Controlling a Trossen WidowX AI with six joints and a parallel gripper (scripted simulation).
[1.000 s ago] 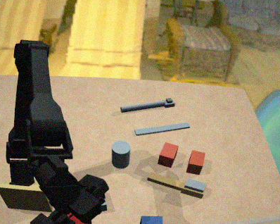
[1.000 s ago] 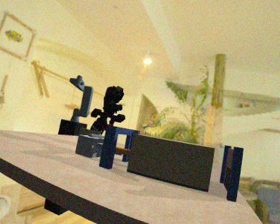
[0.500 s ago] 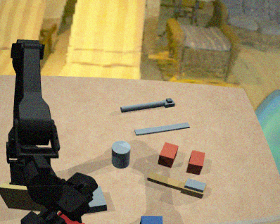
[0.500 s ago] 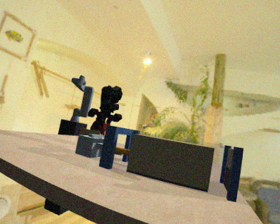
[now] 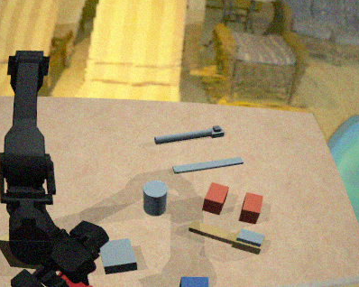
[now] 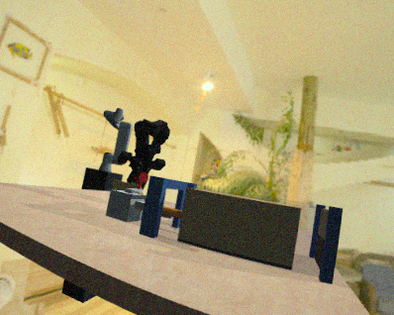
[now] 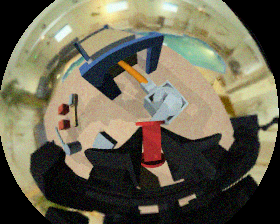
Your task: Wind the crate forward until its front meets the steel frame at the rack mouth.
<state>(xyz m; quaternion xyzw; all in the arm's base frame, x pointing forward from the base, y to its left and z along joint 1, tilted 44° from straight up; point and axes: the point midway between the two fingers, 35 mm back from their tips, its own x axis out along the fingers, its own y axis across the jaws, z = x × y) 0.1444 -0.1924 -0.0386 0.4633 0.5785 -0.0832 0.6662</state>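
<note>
The winch handle lies 3 cm to the right of my gripper tip, 3 cm below it and 1 cm behind it. From my gripper tip the other things lie so: grey winch (10 cm to the right, 10 cm below, 1 cm behind); then blue frame (17 cm ahead, 10 cm to the right, 3 cm below); then red spool-shaped piece (1 cm to the left, 1 cm behind).
</note>
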